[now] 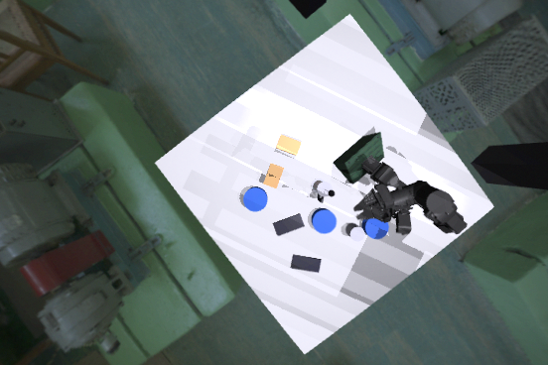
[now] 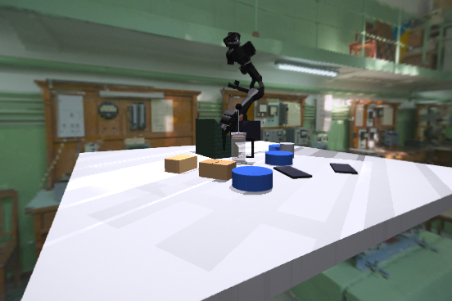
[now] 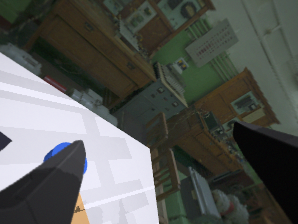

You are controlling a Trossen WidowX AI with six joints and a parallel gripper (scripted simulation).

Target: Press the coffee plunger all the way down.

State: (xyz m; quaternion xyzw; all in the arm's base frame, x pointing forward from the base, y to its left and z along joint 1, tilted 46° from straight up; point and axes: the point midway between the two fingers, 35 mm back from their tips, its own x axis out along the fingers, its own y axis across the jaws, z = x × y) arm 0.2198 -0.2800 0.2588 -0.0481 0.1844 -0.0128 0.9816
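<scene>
Now: the coffee press 1 cm to the right of my gripper tip and 36 cm below it.
</scene>
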